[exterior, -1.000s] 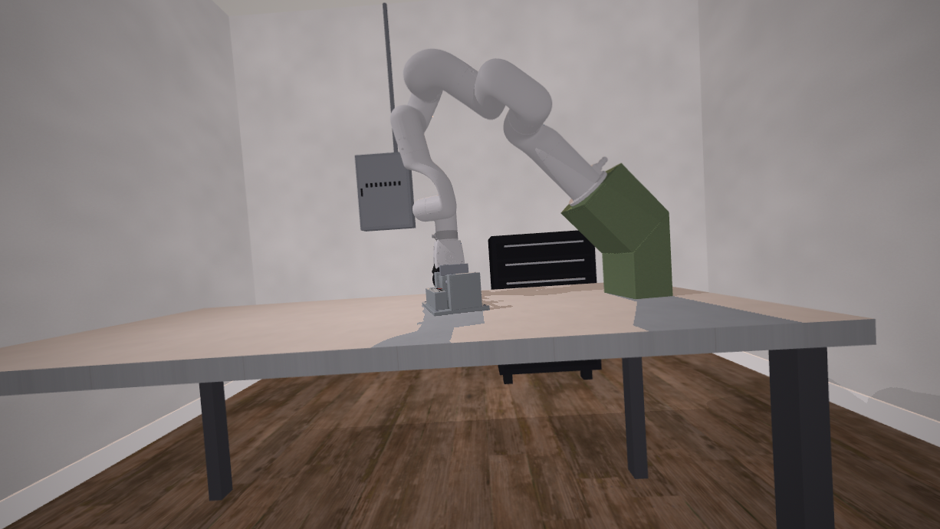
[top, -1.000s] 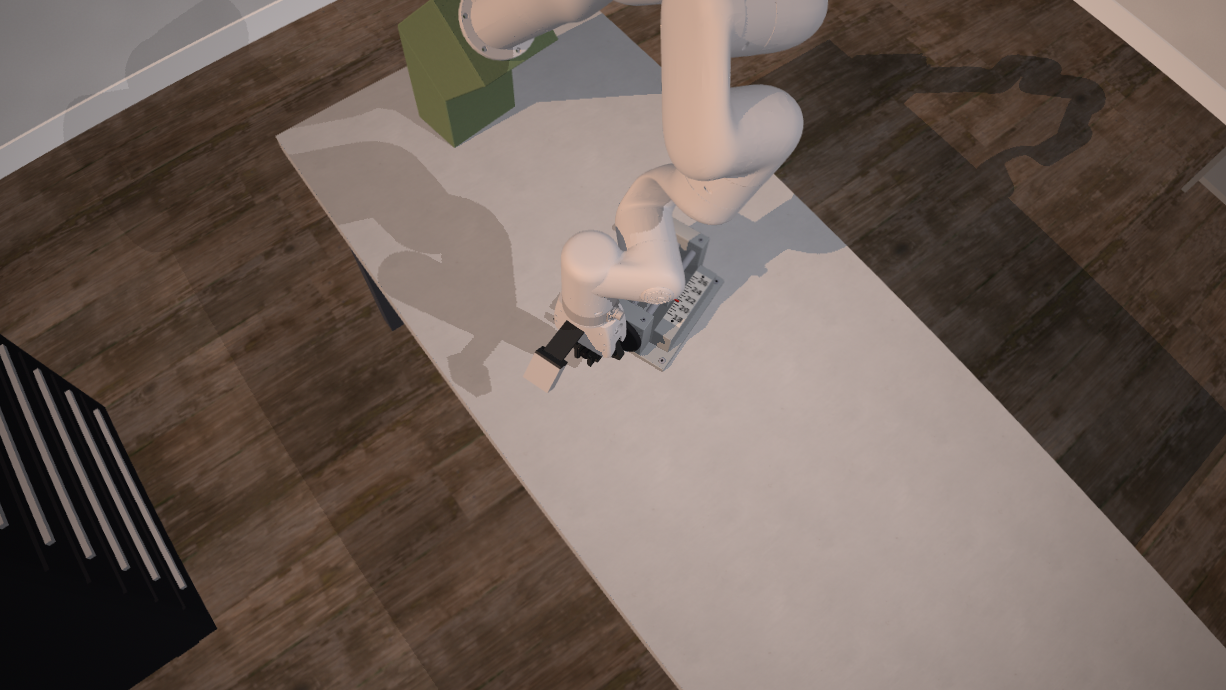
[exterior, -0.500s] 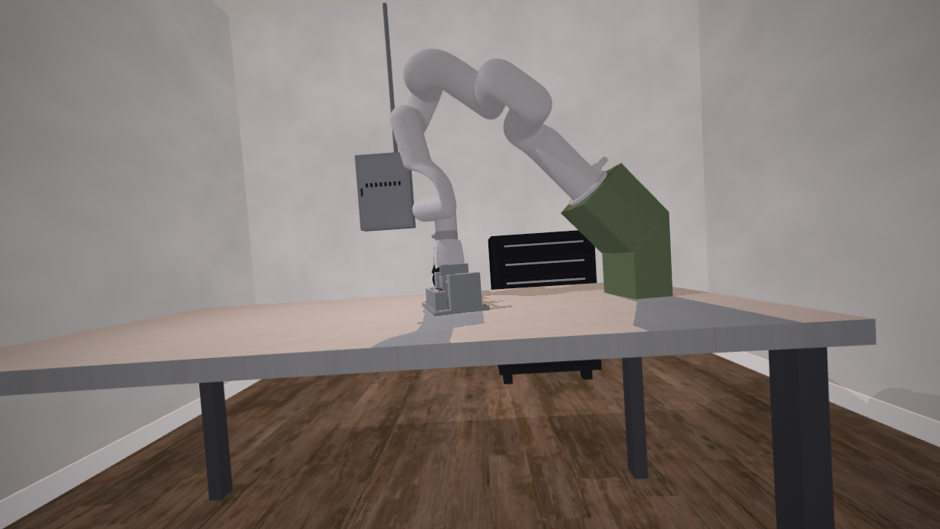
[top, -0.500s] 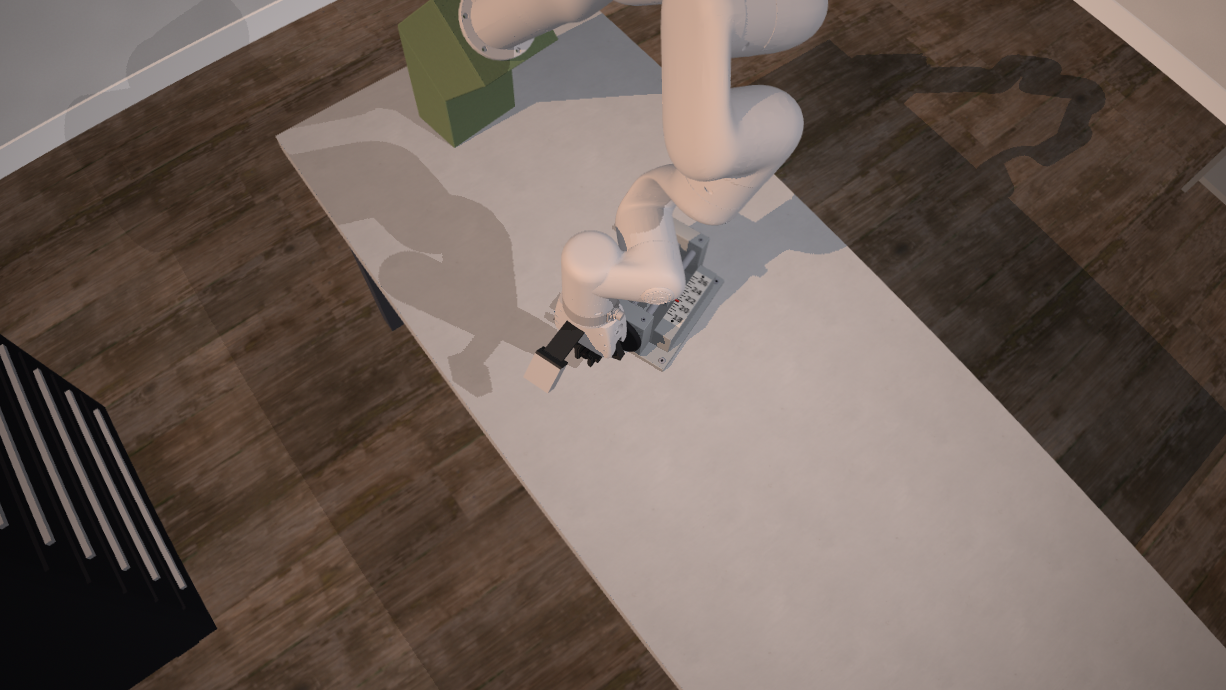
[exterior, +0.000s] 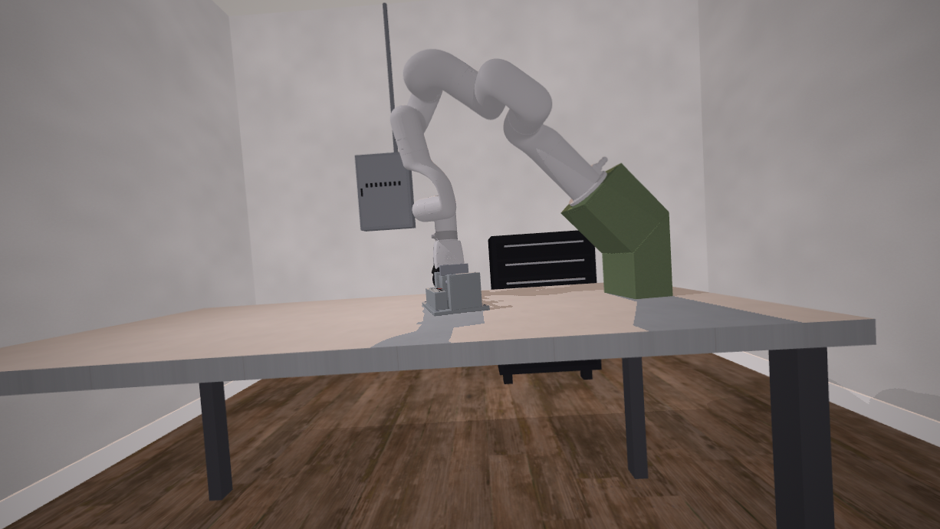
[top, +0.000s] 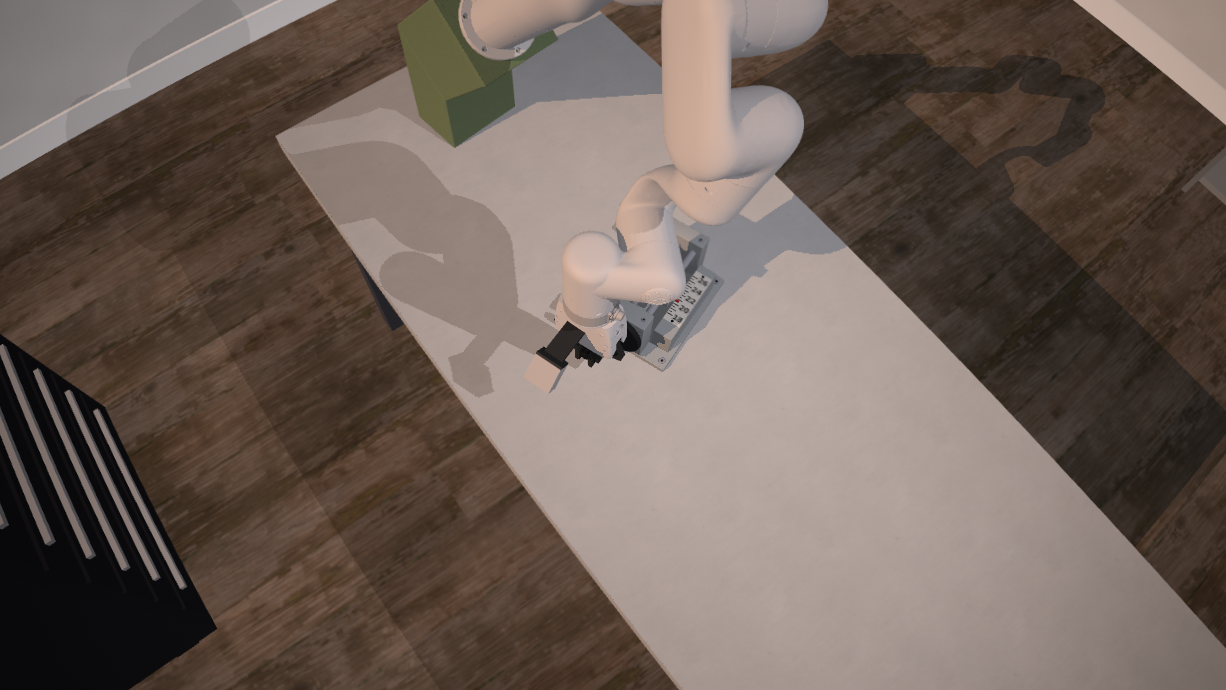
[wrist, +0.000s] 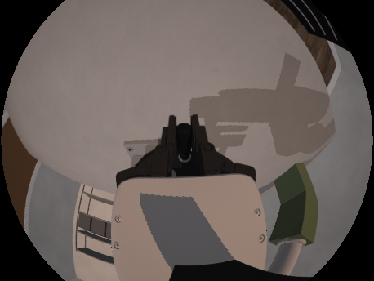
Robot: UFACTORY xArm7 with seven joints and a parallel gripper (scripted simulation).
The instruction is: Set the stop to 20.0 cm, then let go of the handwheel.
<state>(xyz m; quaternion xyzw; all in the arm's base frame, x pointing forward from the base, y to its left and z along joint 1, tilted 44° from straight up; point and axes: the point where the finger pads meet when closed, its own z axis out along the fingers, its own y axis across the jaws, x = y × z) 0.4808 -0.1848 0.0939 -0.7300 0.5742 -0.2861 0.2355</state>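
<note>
Right now my hand is 1 cm to the right of the handwheel knob. The rest, counted from my hand: black handwheel (2 cm to the left, 1 cm above); then grey stop block (15 cm to the left, 4 cm above).
</note>
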